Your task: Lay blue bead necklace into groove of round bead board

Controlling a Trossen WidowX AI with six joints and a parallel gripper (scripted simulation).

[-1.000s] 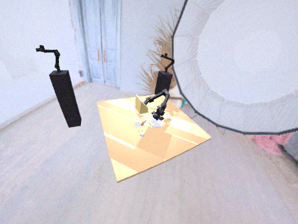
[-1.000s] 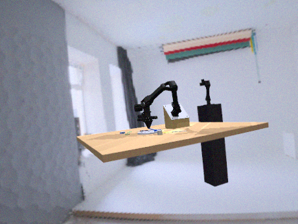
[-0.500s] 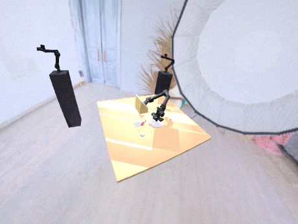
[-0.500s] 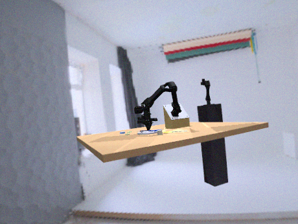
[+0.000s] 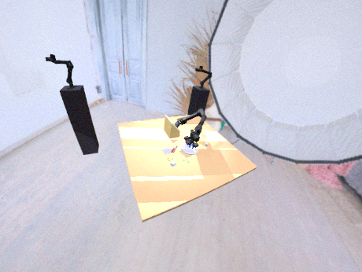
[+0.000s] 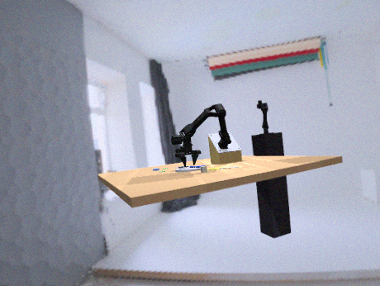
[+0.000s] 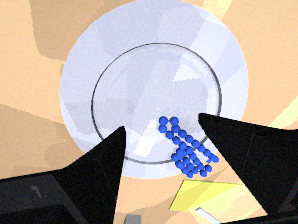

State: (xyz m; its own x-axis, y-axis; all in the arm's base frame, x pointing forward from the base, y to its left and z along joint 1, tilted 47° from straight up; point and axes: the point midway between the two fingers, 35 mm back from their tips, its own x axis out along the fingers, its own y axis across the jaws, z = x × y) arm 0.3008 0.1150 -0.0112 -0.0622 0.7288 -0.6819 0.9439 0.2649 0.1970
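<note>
Now: gripper tip 2 cm above the round bead board. Also, from my gripper tip: yellow flat piece: 16 cm to the left, 13 cm behind, 2 cm below; red-and-grey object: 18 cm to the right, 2 cm below, 2 cm behind; white cylinder: 24 cm to the left, 1 cm below.
</note>
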